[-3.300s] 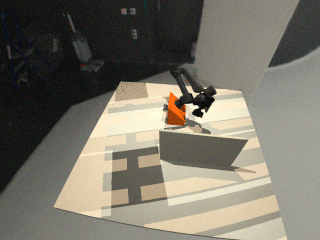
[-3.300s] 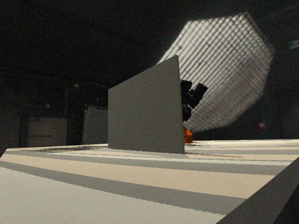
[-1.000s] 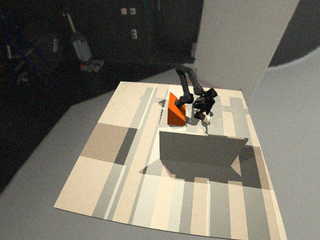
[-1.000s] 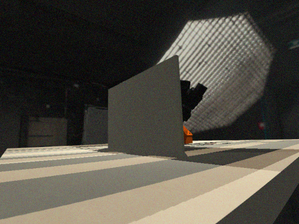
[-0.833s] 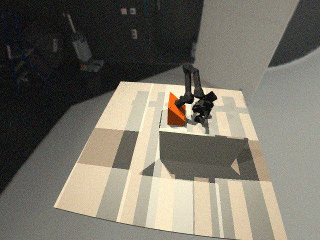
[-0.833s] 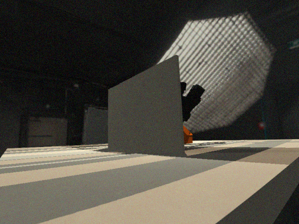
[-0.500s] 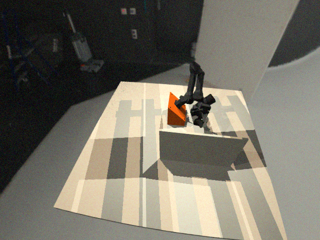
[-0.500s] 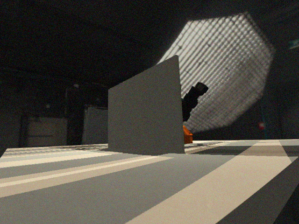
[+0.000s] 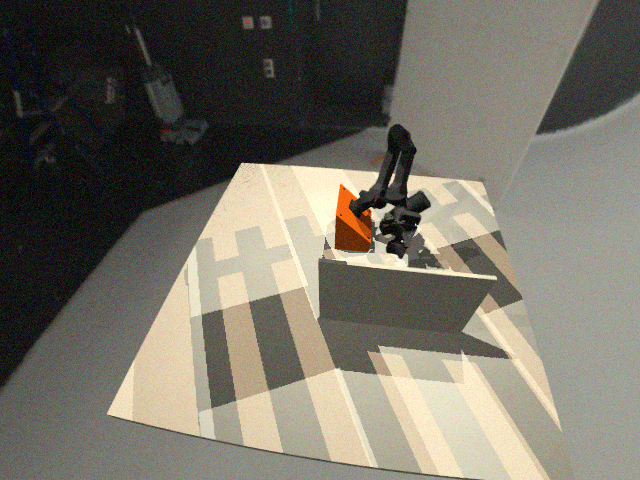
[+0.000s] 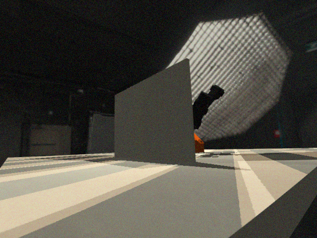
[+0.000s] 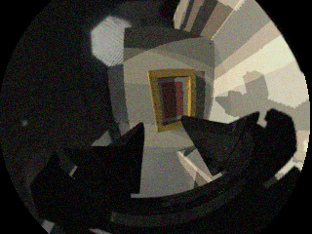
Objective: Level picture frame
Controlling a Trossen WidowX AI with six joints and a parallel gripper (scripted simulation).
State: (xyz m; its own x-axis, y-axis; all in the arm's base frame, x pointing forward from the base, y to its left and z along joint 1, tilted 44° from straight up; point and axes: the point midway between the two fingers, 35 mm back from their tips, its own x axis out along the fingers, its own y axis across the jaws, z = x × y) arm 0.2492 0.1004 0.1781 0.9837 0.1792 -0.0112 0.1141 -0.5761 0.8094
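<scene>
The picture frame is 12 cm ahead of my gripper tip and 6 cm below it. From my gripper tip the other things lie so: wall panel 13 cm ahead, 6 cm below.
</scene>
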